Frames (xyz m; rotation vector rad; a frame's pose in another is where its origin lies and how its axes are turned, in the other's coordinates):
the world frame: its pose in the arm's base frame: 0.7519 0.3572 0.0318 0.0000 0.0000 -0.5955
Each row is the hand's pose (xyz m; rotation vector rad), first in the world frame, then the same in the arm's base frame.
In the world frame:
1: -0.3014 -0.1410 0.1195 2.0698 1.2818 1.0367
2: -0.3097 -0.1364 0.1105 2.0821 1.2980 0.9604
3: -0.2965 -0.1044 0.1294 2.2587 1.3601 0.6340
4: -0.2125 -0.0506 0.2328 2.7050 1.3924 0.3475
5: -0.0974 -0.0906 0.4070 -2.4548 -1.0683 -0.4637
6: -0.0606 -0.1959 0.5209 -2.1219 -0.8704 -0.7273
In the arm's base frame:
1: 0.4233 0.4095 0.1513 2.2392 0.5878 0.7557
2: 0.4190 0.4180 0.1423 2.2642 0.6016 0.6856
3: 0.4479 0.4371 0.1612 2.4828 0.6188 0.4197
4: 0.5476 0.4345 0.2646 2.9379 0.5274 0.2909
5: 0.6204 0.3368 0.4388 -2.7459 -0.3108 -0.6349
6: 0.5918 0.2290 0.5527 -2.3980 -0.2201 -1.0156

